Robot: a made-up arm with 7 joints. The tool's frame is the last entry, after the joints.
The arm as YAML. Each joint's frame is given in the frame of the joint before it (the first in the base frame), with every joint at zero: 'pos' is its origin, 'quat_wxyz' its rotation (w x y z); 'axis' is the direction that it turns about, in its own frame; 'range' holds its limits. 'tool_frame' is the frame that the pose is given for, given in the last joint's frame.
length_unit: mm
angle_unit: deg
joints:
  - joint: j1
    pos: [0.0, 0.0, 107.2]
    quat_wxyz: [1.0, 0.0, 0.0, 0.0]
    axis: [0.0, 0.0, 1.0]
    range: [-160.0, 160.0]
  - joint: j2
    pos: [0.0, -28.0, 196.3]
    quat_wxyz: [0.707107, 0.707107, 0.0, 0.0]
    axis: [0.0, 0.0, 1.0]
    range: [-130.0, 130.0]
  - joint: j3
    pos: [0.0, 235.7, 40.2]
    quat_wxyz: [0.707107, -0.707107, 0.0, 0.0]
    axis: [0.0, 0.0, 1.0]
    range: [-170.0, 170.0]
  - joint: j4
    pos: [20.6, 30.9, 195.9]
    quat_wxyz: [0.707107, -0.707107, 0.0, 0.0]
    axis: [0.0, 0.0, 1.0]
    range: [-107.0, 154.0]
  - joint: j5
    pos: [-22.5, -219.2, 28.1]
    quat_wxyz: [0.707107, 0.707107, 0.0, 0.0]
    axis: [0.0, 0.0, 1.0]
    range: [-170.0, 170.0]
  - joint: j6
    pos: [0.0, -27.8, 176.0]
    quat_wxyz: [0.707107, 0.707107, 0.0, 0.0]
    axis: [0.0, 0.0, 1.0]
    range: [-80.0, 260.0]
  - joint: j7
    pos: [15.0, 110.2, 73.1]
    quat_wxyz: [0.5, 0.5, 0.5, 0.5]
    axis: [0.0, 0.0, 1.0]
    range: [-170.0, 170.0]
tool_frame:
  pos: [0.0, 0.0, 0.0]
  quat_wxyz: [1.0, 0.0, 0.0, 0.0]
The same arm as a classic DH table. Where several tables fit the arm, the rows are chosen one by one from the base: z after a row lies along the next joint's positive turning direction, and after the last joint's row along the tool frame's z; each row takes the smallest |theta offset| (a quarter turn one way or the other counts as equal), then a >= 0, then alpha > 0; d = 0 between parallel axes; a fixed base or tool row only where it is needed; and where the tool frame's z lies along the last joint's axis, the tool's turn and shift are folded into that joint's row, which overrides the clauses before.
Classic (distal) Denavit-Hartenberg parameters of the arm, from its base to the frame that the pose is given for. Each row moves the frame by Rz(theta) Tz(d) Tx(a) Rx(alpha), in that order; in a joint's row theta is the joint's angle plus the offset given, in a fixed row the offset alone. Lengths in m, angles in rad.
j1: theta0 0.0000, d 0.3035, a 0.0000, alpha 1.5708
j2: theta0 0.0000, d 0.0682, a 0.0000, alpha -1.5708
j3: theta0 0.0000, d 0.4316, a 0.0206, alpha -1.5708
j4: theta0 0.0000, d 0.0590, a -0.0225, alpha 1.5708
j5: theta0 0.0000, d 0.3952, a 0.0000, alpha 1.5708
j6: theta0 1.5708, d 0.1009, a 0.1102, alpha 1.5708
j7: theta0 0.0000, d 0.0150, a 0.0000, alpha 0.0000
Joint limits (rad, base to tool): -2.7925..2.7925 -2.2689..2.2689 -2.9671..2.9671 -1.8675..2.6878 -2.9671..2.9671 -1.3963..4.5379 -2.9671..2.9671

